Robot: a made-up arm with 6 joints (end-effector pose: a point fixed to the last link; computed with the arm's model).
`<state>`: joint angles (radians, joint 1 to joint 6).
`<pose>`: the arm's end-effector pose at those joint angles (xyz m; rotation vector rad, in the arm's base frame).
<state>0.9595 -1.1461 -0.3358 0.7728 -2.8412 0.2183</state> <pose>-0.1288 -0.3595 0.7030 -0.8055 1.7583 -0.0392</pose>
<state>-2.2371 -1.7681 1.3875 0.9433 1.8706 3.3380</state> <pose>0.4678 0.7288 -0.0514 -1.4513 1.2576 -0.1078</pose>
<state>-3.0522 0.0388 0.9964 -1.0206 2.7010 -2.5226</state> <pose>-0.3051 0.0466 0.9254 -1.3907 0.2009 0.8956</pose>
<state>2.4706 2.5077 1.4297 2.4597 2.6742 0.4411</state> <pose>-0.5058 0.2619 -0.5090 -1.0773 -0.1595 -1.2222</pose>
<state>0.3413 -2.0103 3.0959 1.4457 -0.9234 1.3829</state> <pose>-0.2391 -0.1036 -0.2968 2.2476 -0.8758 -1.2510</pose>
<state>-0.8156 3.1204 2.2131 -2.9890 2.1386 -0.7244</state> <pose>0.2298 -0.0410 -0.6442 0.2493 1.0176 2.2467</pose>
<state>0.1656 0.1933 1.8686 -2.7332 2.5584 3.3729</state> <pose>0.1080 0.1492 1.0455 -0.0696 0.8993 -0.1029</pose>
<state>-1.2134 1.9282 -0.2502 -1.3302 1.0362 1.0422</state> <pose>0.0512 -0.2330 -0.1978 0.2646 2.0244 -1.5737</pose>
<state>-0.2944 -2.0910 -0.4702 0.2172 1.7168 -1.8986</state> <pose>-0.5508 0.0232 0.2081 -0.6450 -1.5656 2.2819</pose>
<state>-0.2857 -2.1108 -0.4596 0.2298 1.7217 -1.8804</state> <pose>-0.5562 0.0204 0.1968 -0.6965 -1.5900 2.2776</pose>
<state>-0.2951 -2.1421 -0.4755 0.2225 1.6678 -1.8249</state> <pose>-0.5507 0.0238 0.1810 -0.6659 -1.6646 2.2187</pose>
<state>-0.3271 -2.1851 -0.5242 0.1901 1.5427 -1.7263</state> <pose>-0.5313 0.0342 0.1617 -0.5385 -1.7822 2.0811</pose>
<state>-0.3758 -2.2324 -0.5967 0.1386 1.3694 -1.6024</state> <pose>-0.5008 0.0476 0.1421 -0.3568 -1.8930 1.8677</pose>
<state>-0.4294 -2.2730 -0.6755 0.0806 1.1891 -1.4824</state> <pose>-0.4667 0.0592 0.1259 -0.1806 -1.9532 1.6232</pose>
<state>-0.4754 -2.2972 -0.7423 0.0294 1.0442 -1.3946</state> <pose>-0.4375 0.0668 0.1161 -0.0462 -1.9601 1.4170</pose>
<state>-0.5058 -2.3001 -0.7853 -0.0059 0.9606 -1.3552</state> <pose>-0.4190 0.0710 0.1143 0.0419 -1.9392 1.2966</pose>
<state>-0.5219 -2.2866 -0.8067 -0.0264 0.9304 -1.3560</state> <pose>-0.4102 0.0734 0.1189 0.0985 -1.9132 1.2542</pose>
